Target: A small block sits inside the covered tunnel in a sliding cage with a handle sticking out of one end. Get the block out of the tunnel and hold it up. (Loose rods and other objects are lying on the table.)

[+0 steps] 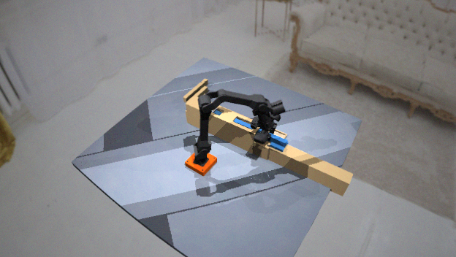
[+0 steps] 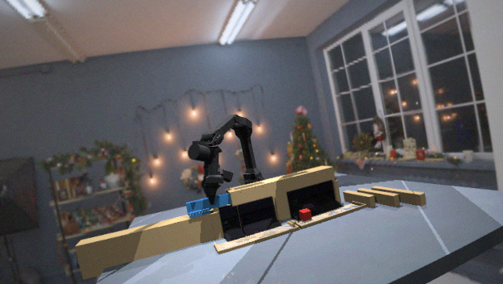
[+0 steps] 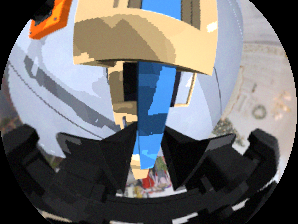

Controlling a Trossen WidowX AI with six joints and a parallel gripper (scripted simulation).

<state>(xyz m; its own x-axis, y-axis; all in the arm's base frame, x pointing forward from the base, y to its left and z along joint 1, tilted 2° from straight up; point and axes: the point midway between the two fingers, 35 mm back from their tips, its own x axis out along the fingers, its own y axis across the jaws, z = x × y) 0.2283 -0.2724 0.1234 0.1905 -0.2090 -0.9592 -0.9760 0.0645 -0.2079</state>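
My gripper tip is now 31 cm to the right of the red block, 12 cm short of it and 10 cm above it. Also, from my gripper tip: tan covered tunnel 5 cm to the left, 5 cm below, 3 cm ahead.
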